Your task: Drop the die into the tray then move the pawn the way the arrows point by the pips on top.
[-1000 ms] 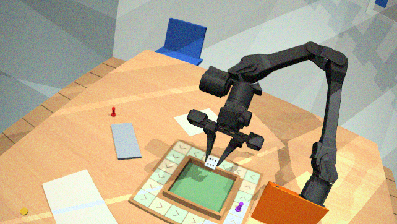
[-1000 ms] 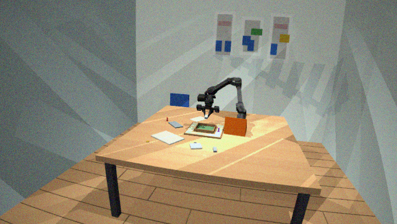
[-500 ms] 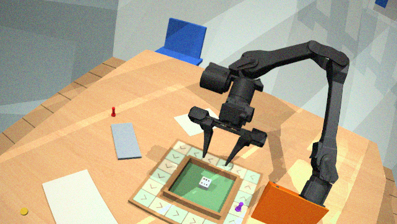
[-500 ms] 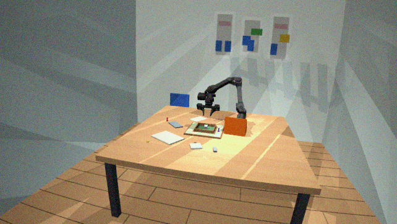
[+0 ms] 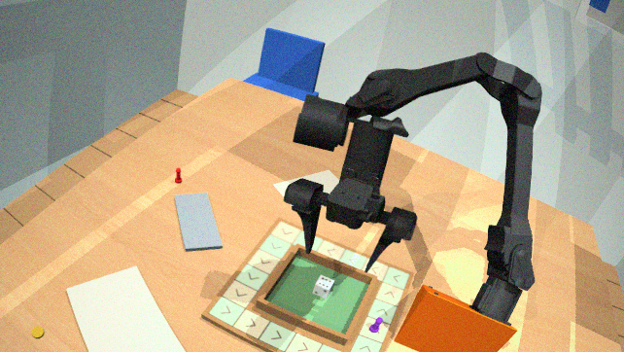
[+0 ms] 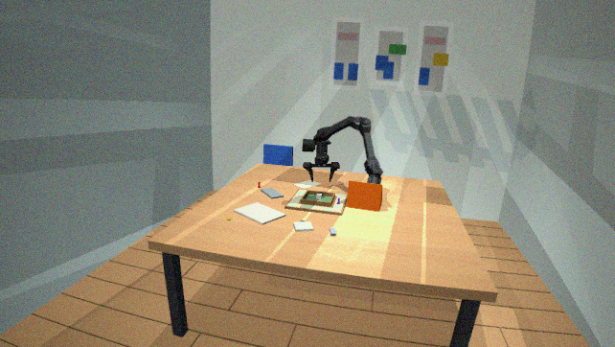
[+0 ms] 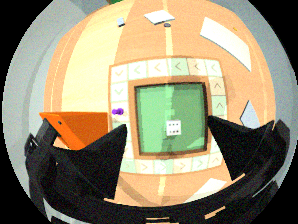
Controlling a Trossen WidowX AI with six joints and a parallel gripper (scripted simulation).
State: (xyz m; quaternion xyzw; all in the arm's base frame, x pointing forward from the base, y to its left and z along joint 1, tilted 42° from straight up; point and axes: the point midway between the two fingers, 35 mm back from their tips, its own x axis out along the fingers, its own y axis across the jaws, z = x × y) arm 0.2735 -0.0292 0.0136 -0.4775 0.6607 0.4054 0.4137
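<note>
My gripper tip is now 100 mm past the purple pawn, 30 mm to the right of it and 90 mm above it. Also, from my gripper tip: white die: 10 mm ahead, 20 mm to the right, 90 mm below; grey slab: 280 mm ahead, 80 mm to the right, 110 mm below; green dice tray: 10 mm ahead, 10 mm to the right, 110 mm below.
</note>
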